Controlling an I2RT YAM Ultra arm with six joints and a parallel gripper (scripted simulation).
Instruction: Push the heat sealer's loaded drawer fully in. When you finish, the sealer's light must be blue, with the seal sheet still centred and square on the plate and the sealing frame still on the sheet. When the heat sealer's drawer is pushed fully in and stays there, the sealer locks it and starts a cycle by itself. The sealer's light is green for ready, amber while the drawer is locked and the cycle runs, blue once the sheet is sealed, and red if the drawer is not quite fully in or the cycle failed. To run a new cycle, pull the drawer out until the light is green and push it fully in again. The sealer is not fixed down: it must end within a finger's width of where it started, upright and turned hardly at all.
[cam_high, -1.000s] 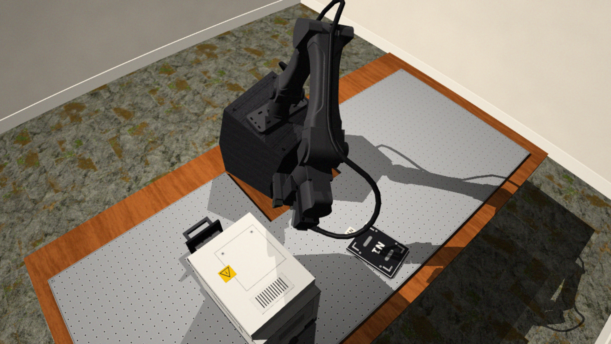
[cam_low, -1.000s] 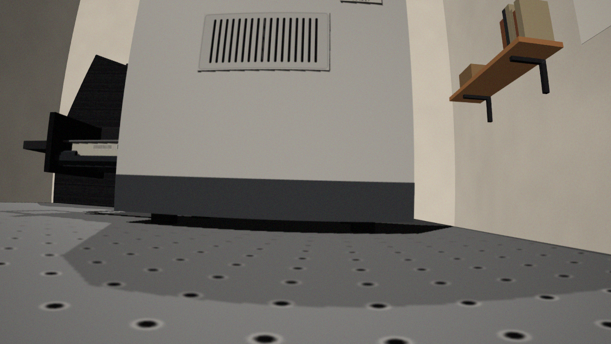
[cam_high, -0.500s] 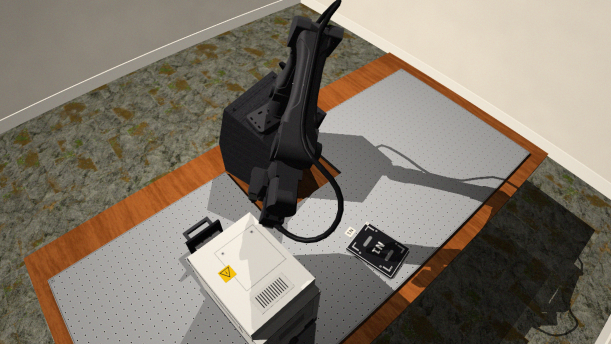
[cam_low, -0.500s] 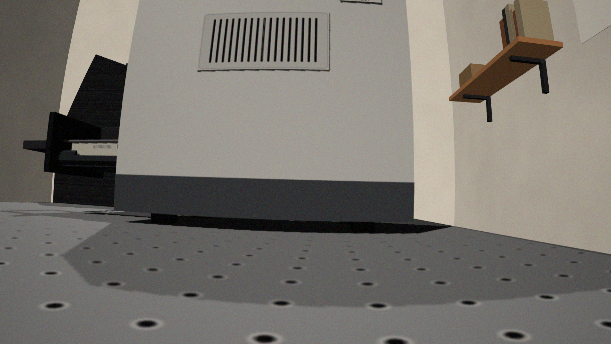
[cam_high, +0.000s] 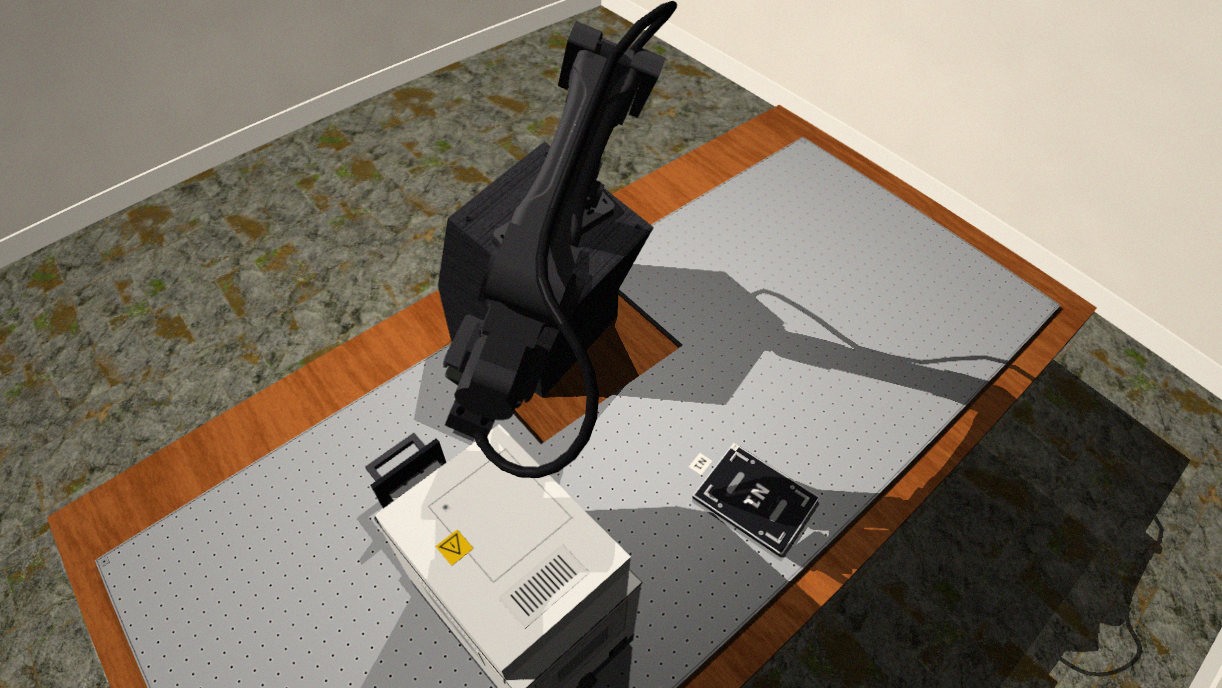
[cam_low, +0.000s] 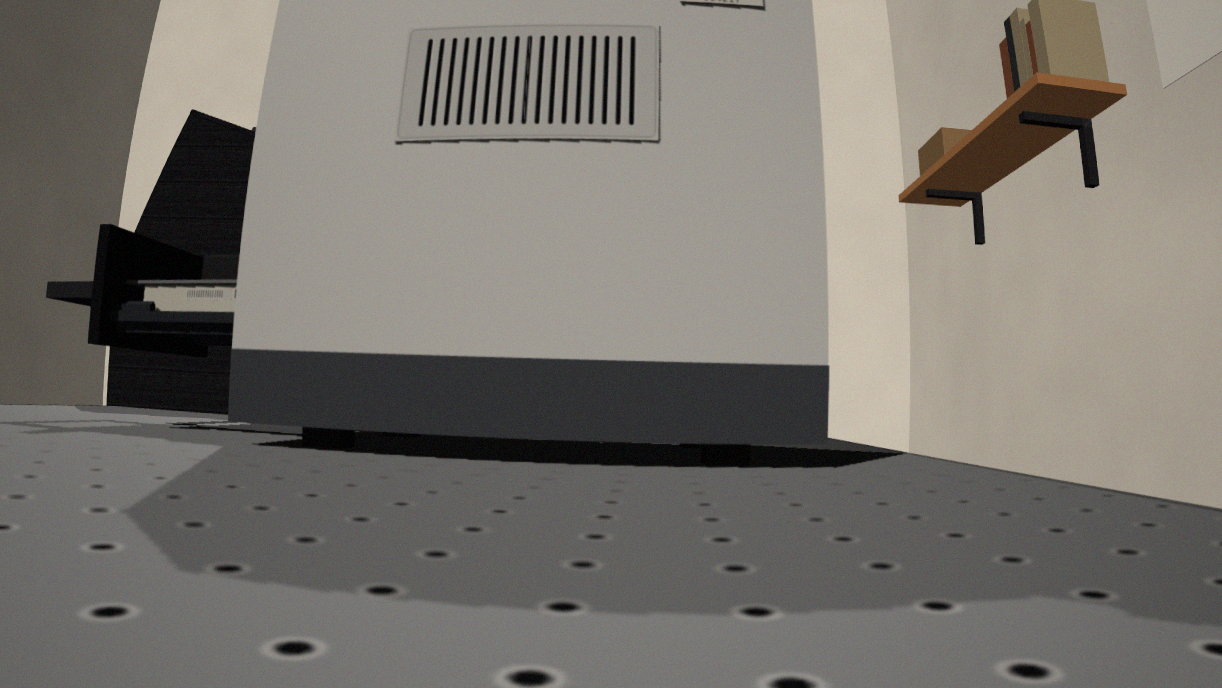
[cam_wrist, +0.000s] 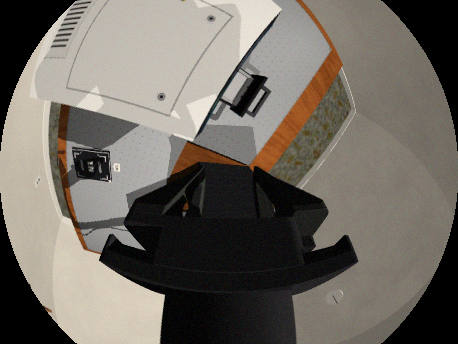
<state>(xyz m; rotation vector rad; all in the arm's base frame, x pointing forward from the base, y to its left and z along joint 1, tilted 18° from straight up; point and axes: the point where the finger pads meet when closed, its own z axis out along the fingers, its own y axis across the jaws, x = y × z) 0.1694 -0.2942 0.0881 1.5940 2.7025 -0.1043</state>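
Now: hand 260 mm above the sealer drawer, 90 mm to the left of it and 50 mm past it.
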